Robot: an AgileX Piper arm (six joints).
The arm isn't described. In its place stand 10 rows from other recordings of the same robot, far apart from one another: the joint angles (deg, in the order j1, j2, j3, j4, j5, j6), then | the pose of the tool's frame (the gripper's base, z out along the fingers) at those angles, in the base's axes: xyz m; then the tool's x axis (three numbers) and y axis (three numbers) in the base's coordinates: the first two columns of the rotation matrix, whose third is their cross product.
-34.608 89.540 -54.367 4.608 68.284 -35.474 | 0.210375 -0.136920 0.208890 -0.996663 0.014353 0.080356 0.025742 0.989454 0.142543
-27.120 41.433 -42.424 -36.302 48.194 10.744 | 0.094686 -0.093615 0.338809 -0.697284 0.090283 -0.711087 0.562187 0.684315 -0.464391
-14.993 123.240 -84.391 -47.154 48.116 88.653 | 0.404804 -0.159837 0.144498 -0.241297 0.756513 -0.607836 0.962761 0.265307 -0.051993
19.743 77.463 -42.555 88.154 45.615 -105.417 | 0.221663 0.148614 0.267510 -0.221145 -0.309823 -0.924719 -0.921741 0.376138 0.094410
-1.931 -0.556 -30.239 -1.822 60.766 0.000 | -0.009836 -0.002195 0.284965 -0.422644 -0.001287 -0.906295 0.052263 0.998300 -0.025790
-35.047 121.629 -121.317 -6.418 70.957 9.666 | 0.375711 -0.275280 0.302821 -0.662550 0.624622 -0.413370 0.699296 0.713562 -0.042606
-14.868 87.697 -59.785 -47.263 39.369 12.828 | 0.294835 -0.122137 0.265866 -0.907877 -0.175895 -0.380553 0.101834 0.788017 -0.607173
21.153 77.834 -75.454 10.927 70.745 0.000 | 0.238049 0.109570 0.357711 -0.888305 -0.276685 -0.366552 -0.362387 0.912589 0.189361
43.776 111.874 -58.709 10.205 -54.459 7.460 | 0.308182 0.277119 0.207698 -0.063326 0.257716 -0.964143 -0.582284 0.775058 0.245418
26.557 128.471 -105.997 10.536 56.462 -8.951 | 0.420701 0.225782 0.179507 -0.830509 -0.474553 -0.291642 -0.526053 0.840360 0.130626
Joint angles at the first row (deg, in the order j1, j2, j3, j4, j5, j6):
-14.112, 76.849, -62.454, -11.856, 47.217, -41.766
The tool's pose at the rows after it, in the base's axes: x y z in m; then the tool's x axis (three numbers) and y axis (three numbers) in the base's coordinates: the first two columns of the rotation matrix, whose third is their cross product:
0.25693 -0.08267 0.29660 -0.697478 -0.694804 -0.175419 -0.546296 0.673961 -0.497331
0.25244 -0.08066 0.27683 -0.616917 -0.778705 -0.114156 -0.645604 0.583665 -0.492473
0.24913 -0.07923 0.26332 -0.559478 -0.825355 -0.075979 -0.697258 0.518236 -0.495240
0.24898 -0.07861 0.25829 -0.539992 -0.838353 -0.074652 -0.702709 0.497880 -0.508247
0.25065 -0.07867 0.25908 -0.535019 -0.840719 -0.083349 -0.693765 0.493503 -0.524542
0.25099 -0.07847 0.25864 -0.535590 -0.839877 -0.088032 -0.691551 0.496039 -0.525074
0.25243 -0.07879 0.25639 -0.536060 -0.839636 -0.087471 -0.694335 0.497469 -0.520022
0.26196 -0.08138 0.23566 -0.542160 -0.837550 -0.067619 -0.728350 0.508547 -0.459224
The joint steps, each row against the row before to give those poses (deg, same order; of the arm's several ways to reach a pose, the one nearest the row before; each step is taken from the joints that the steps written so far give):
-1.456, -0.001, 3.115, 2.573, -0.531, -11.431
-0.201, 0.000, 4.289, 1.021, -3.068, -7.962
0.000, -0.021, 3.124, -0.004, -2.853, -4.465
-0.001, 0.001, 1.348, 0.162, -2.277, -1.202
0.000, 0.001, 0.042, 0.177, -1.280, -0.144
0.002, 0.054, 0.073, 0.246, -0.256, 0.002
-0.002, 0.521, 0.000, 0.065, -0.186, -0.003
0.001, 4.446, 0.000, 0.054, -0.235, 0.060

